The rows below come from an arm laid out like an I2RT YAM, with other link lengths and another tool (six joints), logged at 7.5 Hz.
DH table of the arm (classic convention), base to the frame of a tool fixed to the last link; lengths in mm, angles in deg. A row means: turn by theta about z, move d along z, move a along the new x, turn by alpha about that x. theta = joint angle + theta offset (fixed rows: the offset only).
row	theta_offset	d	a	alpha
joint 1	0	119.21	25.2	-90
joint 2	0	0	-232.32	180
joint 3	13.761	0	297.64	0
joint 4	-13.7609	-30.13	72.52	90
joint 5	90	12.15	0	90
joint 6	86.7	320.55	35.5	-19.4
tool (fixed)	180	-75.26	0	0
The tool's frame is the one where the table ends.
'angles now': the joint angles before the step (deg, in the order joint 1, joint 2, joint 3, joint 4, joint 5, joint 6). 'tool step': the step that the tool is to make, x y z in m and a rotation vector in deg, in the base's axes. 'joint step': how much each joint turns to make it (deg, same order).
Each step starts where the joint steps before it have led.
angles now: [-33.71, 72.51, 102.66, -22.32, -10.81, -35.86]
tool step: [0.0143, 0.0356, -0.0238, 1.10, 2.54, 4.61]
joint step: [4.13, -2.37, -3.69, -1.48, -0.52, -0.35]
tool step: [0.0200, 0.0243, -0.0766, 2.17, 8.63, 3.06]
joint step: [4.13, -2.02, -7.97, -3.10, 1.05, -2.11]
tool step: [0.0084, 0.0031, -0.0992, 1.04, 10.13, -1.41]
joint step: [3.34, -1.59, -11.35, -0.26, 5.17, -2.37]
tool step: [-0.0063, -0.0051, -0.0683, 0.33, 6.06, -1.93]
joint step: [0.79, -1.75, -9.22, 1.66, 3.16, -1.06]
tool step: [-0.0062, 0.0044, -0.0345, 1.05, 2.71, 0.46]
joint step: [0.00, -1.67, -5.02, 0.44, -0.43, -0.17]
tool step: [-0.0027, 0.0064, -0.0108, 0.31, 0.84, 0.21]
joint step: [0.90, -0.96, -1.86, 0.01, 0.64, 0.26]
